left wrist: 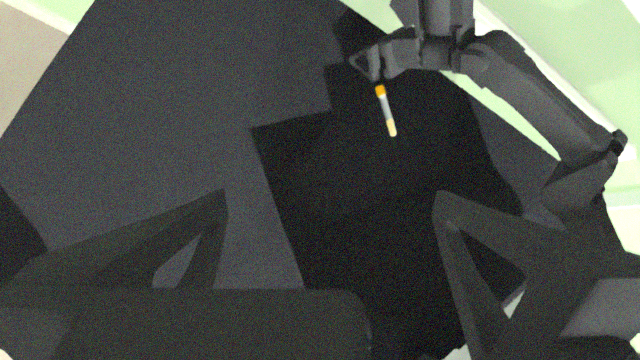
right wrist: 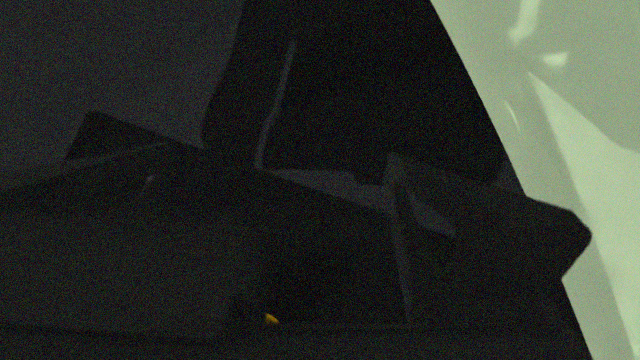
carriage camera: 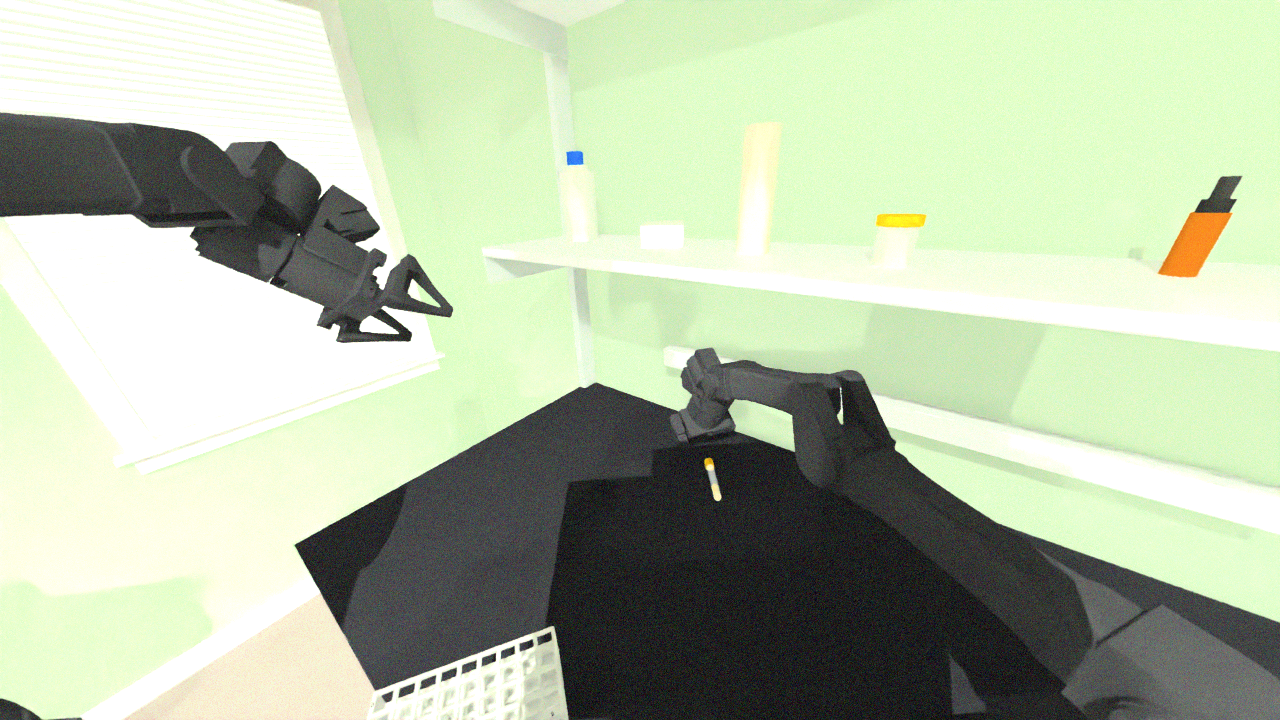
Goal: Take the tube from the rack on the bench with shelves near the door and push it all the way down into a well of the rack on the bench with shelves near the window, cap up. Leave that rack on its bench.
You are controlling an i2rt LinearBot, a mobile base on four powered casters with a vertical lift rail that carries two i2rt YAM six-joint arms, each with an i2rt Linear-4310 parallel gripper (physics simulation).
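Places are measured from the left arm's base along level axes (x ahead, y left, z up), in metres.
Pixels of known places: left gripper, fingertip midpoint: (left wrist: 330, 202) (carriage camera: 430, 325); right gripper, fingertip midpoint: (left wrist: 363, 51) (right wrist: 280, 160) (carriage camera: 694, 436).
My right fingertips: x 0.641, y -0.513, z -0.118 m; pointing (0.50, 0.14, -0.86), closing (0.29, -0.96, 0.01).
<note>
Behind a point stands the place of what it marks.
The tube (carriage camera: 712, 479) @[y -0.523, x 0.501, z -0.123 m] (left wrist: 386, 111) @[y -0.521, x 0.508, z -0.125 m] lies flat on the dark bench top, its orange cap end toward my right gripper. In the right wrist view a bit of the orange cap (right wrist: 271, 319) @[y -0.534, x 0.564, z -0.134 m] shows low down; the rest is hidden in the dark. A white rack (carriage camera: 537, 680) @[y -0.240, x 0.161, z -0.082 m] with rows of wells stands at the bench's near edge, cut off by the frame. My right gripper (carriage camera: 702, 428) @[y -0.513, x 0.641, z -0.118 m] (left wrist: 363, 51) @[y -0.513, x 0.641, z -0.118 m] (right wrist: 280, 160) @[y -0.513, x 0.641, z -0.118 m] is open and empty, just beyond the cap end; its height over the bench is unclear. My left gripper (carriage camera: 430, 325) @[y -0.103, x 0.405, z 0.261 m] (left wrist: 330, 202) @[y -0.103, x 0.405, z 0.261 m] is open and empty, high in front of the window.
A white shelf (carriage camera: 805, 275) @[y -0.576, x 0.348, z 0.318 m] runs along the back wall above the bench (carriage camera: 465, 501) @[y -0.025, x 0.504, z -0.139 m]. It holds a blue-capped bottle (carriage camera: 580, 201) @[y -0.282, x 0.790, z 0.400 m], a small white box (carriage camera: 661, 235) @[y -0.438, x 0.636, z 0.340 m], a tall cream cylinder (carriage camera: 759, 188) @[y -0.569, x 0.511, z 0.413 m], a yellow-lidded jar (carriage camera: 896, 241) @[y -0.694, x 0.371, z 0.349 m] and an orange bottle (carriage camera: 1194, 243) @[y -0.923, x 0.267, z 0.350 m]. A white rail (carriage camera: 1029, 452) @[y -0.965, x 0.342, z 0.034 m] runs below.
</note>
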